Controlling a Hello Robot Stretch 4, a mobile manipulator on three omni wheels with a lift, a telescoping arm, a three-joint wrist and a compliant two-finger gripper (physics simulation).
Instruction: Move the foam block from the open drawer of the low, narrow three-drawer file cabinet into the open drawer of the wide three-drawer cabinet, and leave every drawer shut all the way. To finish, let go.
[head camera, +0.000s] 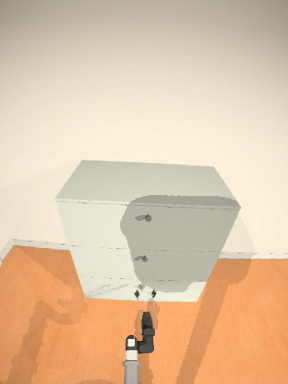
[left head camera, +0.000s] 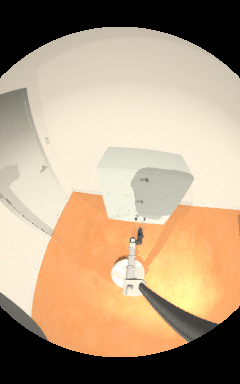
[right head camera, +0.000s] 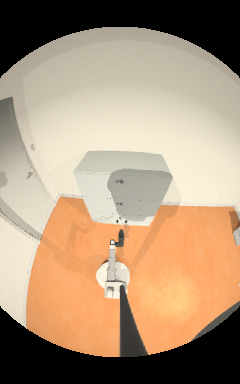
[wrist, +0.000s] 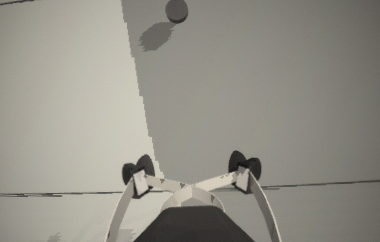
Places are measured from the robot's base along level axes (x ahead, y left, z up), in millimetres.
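Pixels of known places: gripper, fingertip midpoint: (head camera: 145, 290) (left head camera: 139, 216) (right head camera: 121, 219) (wrist: 191, 166).
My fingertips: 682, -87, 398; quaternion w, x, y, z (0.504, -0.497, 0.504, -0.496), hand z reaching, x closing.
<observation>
Ahead of a thing's pixels: the offset from my fingertips to its top centre, as dx, dy, dz. Level surfaces: height alone.
The wide three-drawer cabinet (head camera: 150, 179) (left head camera: 145, 156) (right head camera: 125, 160) (wrist: 300, 100) stands against the wall, and its three drawer fronts look flush and shut. A round knob on the top drawer {+83, +9, +547} (head camera: 147, 218) and one on the middle drawer {+83, +9, +222} (head camera: 144, 259) (wrist: 176, 10) show. My gripper (head camera: 145, 294) (left head camera: 140, 219) (right head camera: 121, 221) (wrist: 191, 166) is open and empty, in front of the lower part of the cabinet. The foam block does not show. A small grey-and-brown piece at the right edge (right head camera: 236, 230) may be the narrow file cabinet; I cannot tell.
A large grey panel with a dark handle (left head camera: 20, 150) (right head camera: 12, 165) stands at the left. The orange floor {dz -425} (head camera: 250, 325) (left head camera: 200, 260) (right head camera: 185, 260) meets the pale walls. My arm (head camera: 131, 372) (left head camera: 131, 260) (right head camera: 112, 260) reaches toward the cabinet, and shadows fall over its front.
</observation>
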